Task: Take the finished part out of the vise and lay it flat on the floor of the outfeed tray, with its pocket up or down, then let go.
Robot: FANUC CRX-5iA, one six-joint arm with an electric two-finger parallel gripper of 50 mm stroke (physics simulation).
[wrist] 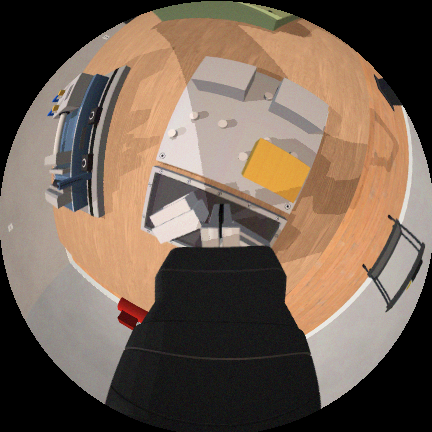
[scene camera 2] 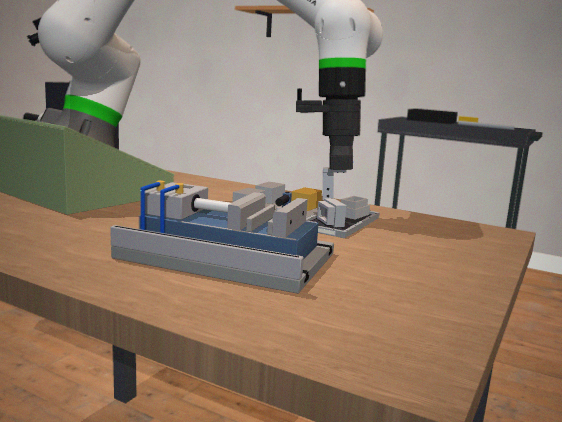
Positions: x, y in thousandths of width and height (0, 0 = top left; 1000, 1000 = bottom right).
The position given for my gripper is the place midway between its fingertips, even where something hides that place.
Labels:
my gripper: wrist 513, 494; scene camera 2 583, 473

